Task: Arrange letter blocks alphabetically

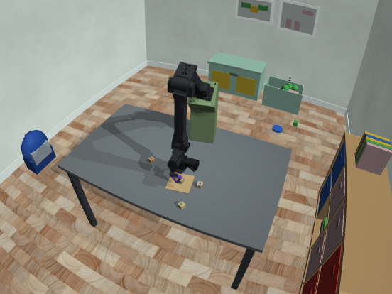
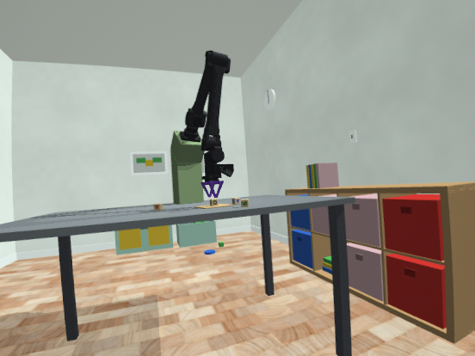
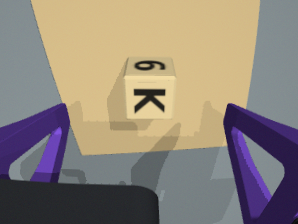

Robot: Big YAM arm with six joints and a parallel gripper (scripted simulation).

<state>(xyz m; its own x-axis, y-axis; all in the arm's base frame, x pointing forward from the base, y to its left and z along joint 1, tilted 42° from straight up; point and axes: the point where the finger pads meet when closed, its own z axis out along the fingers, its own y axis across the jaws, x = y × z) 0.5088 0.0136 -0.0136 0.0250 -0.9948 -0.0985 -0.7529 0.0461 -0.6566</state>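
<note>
Right now the wooden block is 3 cm below my hand. From my hand the other things lie so: mat 5 cm below.
</note>
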